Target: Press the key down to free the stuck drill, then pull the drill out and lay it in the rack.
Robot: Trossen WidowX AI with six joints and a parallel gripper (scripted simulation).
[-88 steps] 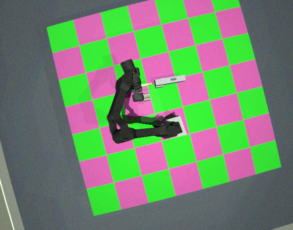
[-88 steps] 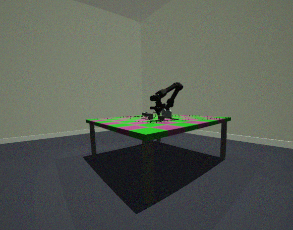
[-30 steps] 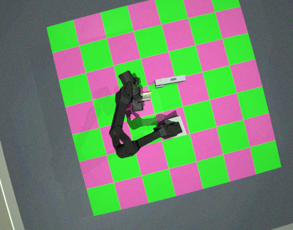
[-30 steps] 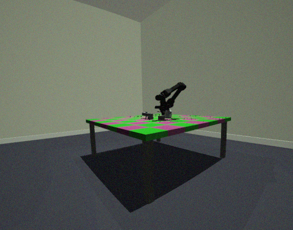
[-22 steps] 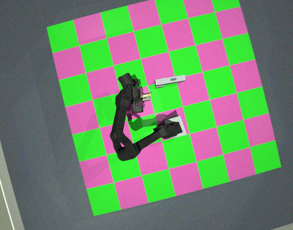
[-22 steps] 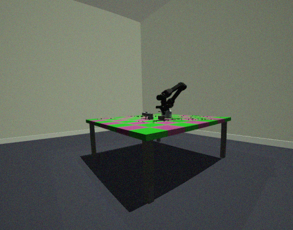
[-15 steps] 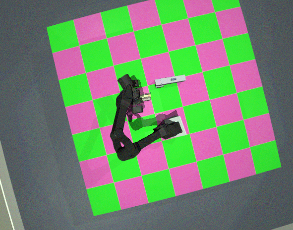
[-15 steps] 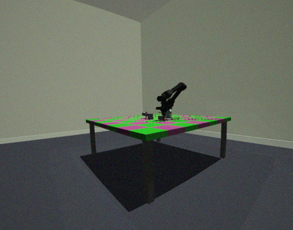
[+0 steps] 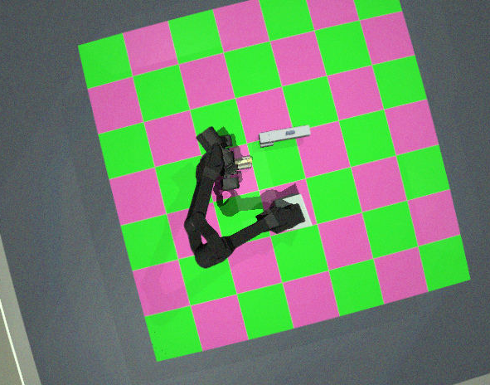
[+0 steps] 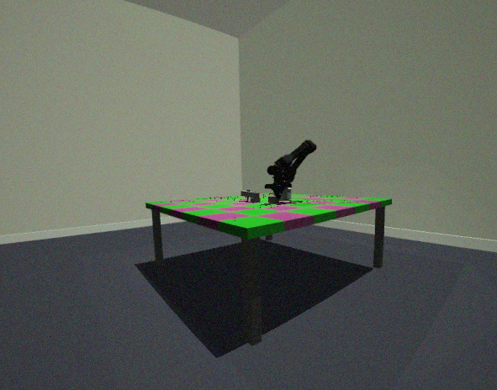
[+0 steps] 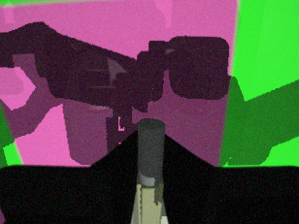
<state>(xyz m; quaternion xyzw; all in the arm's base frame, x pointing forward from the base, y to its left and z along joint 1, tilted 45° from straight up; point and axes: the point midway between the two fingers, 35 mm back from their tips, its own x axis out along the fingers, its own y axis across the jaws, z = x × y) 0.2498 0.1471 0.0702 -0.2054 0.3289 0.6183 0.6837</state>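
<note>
Now: gripper tip 4 cm to the left of the drill, 3 cm below it and 1 cm past it. From my gripper tip the other things lie so: small dark pin: 26 cm to the right, 3 cm above, 2 cm ahead; then grey holder block: 23 cm to the right, 3 cm ahead, 2 cm above; then rack: 5 cm to the right, 1 cm below, 1 cm behind.
</note>
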